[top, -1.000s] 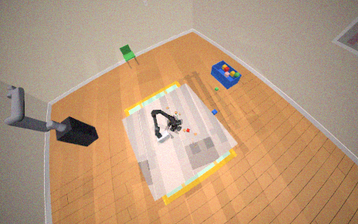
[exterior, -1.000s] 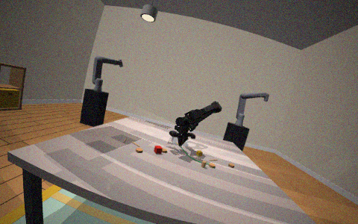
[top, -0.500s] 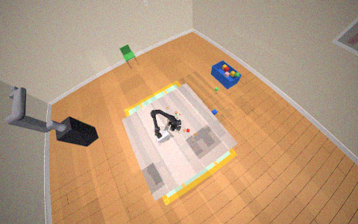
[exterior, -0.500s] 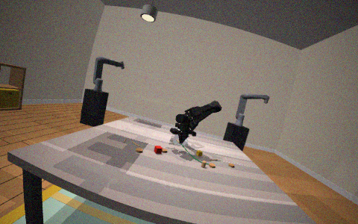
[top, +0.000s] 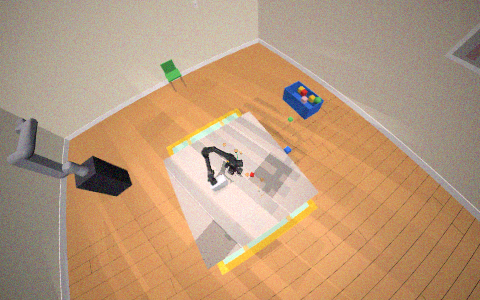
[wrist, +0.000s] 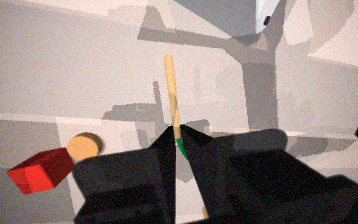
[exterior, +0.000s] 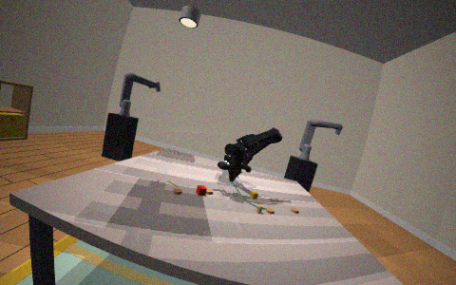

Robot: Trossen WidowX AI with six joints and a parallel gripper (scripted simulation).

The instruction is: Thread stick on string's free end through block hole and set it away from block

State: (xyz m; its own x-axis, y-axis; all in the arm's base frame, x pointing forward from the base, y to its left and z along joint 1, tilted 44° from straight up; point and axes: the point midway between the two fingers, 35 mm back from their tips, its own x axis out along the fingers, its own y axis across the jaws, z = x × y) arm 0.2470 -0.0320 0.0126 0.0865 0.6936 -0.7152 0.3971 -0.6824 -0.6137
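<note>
My gripper tip is 20 mm short of the yellow wooden block, 140 mm to the right of it and 40 mm above it. Also, from my gripper tip: short wooden cylinder (190 mm ahead, 140 mm to the left, 40 mm below); then thin wooden stick (10 mm behind, 10 mm to the right); then red cube (120 mm ahead, 150 mm to the right, 40 mm below).
</note>
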